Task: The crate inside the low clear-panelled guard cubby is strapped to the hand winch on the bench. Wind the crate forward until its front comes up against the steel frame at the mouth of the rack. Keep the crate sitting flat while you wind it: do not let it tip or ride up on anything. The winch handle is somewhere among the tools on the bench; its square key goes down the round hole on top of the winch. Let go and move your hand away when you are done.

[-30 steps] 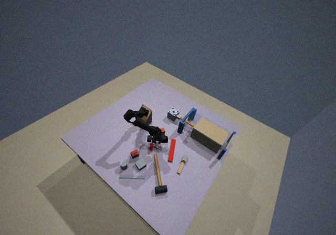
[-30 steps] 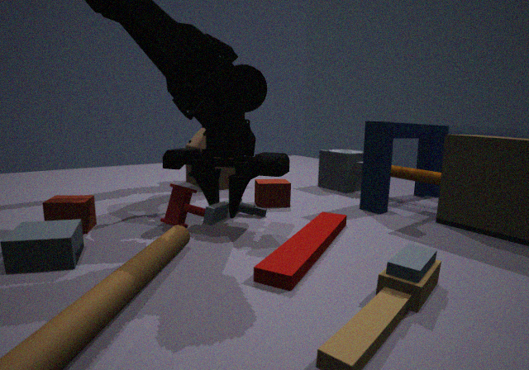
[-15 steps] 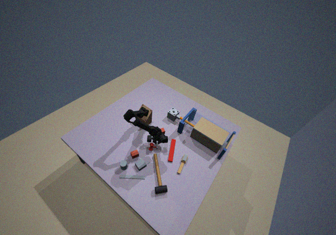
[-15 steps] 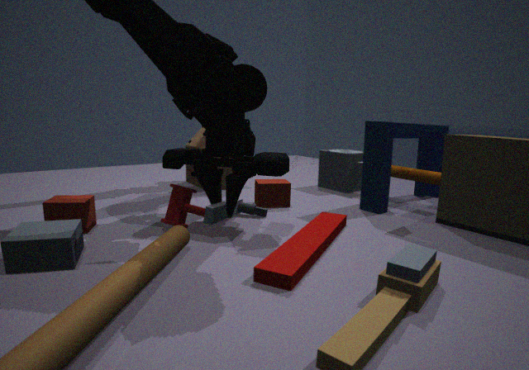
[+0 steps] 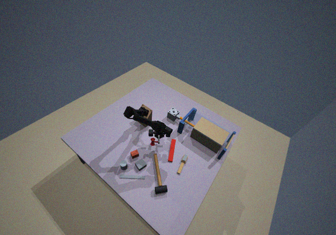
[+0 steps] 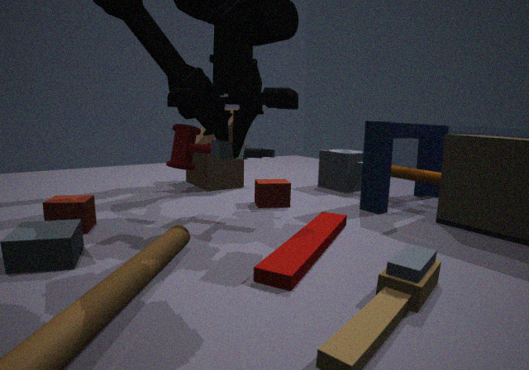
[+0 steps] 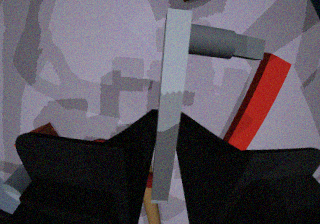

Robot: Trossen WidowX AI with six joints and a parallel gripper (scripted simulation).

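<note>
Right now the red knob is 1 cm behind my gripper tip, 6 cm to the right of it and 2 cm above it. The rest, counted from my gripper tip: grey block: 1 cm behind, 26 cm to the right, 8 cm below; winch handle: 1 cm to the right, 1 cm above; red bar: 14 cm ahead, 2 cm to the left, 9 cm below.
</note>
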